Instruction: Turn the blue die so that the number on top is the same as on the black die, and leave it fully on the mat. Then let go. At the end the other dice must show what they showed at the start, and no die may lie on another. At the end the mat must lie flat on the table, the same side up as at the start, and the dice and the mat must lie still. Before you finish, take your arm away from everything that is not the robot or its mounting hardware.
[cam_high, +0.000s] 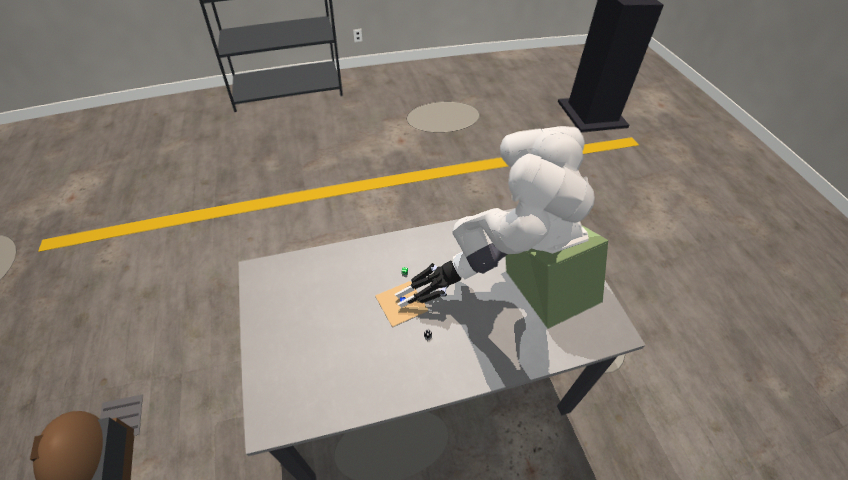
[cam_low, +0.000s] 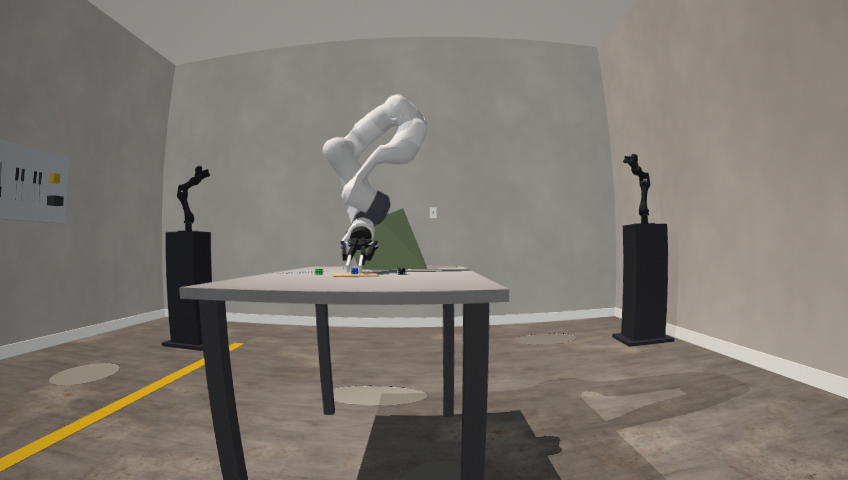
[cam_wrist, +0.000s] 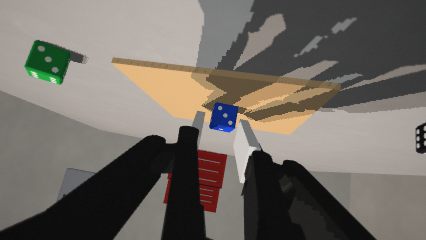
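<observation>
My gripper is now 2 cm above the blue die and 1 cm short of it. Also, from my hand: green die 13 cm to the right, 3 cm below, 2 cm behind; mat 3 cm below, 2 cm ahead; black die 14 cm to the left, 5 cm behind, 3 cm below.
</observation>
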